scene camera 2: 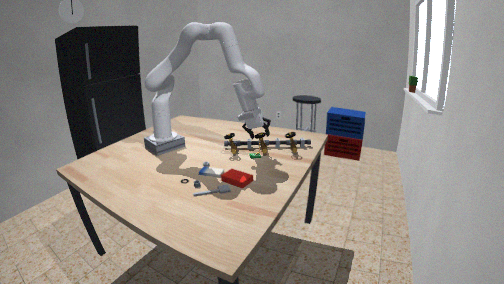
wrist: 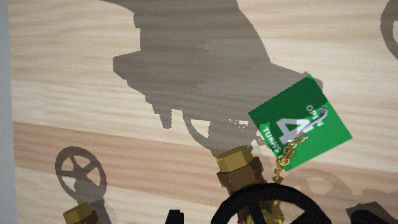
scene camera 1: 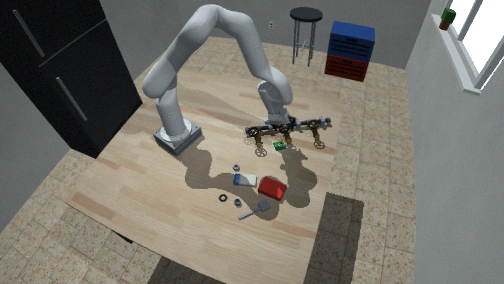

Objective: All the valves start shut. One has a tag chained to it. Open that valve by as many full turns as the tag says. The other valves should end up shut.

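Scene:
Distance of a green tag [wrist: 280, 119]: 0.23 m from the lens.

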